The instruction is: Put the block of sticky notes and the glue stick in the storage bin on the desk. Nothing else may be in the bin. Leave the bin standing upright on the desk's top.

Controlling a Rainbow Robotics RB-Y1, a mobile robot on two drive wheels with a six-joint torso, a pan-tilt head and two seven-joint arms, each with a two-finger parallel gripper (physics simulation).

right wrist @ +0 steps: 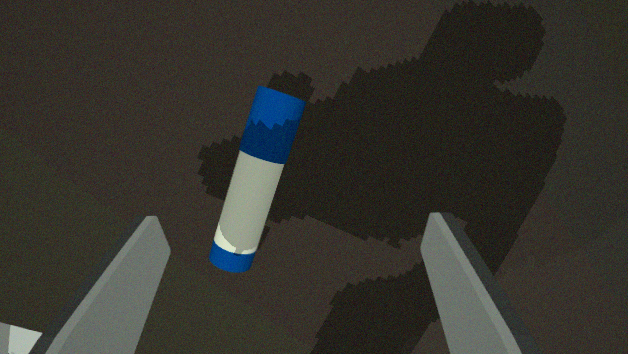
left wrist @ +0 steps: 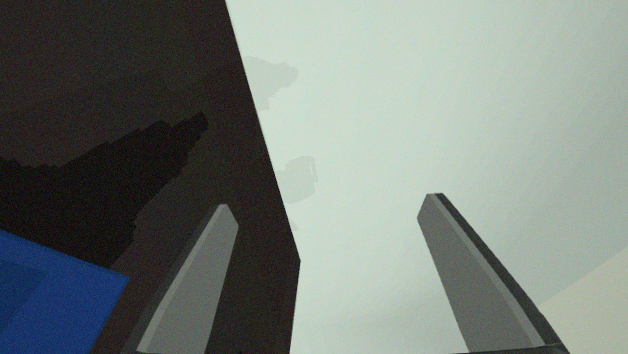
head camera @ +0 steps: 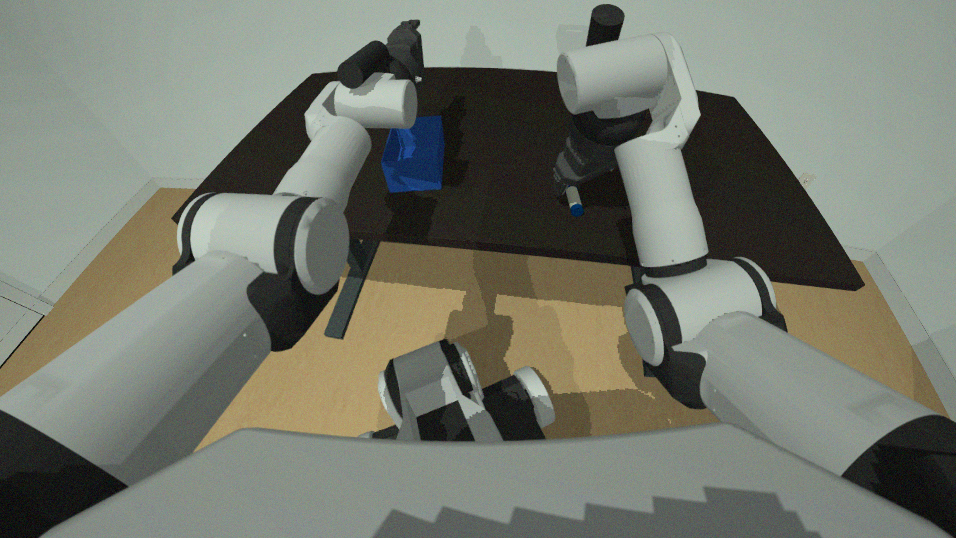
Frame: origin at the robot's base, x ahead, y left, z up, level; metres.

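Seen in the pictures: left gripper, fingertip midpoint: [left wrist: 325, 211] [head camera: 417, 50]; right gripper, fingertip midpoint: [right wrist: 293, 232] [head camera: 584, 178].
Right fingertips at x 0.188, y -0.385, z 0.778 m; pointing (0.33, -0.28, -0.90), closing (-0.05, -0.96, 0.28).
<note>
Offsets run from my right fingertips to a thing's middle. Level surfaces: height alone.
The blue storage bin @[dx +0.237, dy +0.245, dz -0.020 m] [head camera: 431, 157] [left wrist: 55, 305] stands upright on the desk, left of centre in the head view; its inside is partly hidden. The glue stick, white with blue ends @[dx +0.009, dy +0.009, dz -0.046 m] [head camera: 574, 200] [right wrist: 252, 200], lies on the desk. My right gripper [head camera: 560, 190] [right wrist: 293, 232] is open and empty above the desk, close to the glue stick, which shows beyond the fingertips and nearer the left finger in the right wrist view. My left gripper [head camera: 410, 24] [left wrist: 325, 211] is open and empty, raised beyond the bin near the far edge. The sticky notes do not show in any view.
The dark desk @[dz -0.057 m] [head camera: 501, 187] [left wrist: 65, 60] [right wrist: 75, 100] ends before a pale wall. Its front edge runs beneath both arms, with a dark desk leg [head camera: 346, 307] below. My left forearm passes close to the bin in the head view. Arm shadows fall across the desk.
</note>
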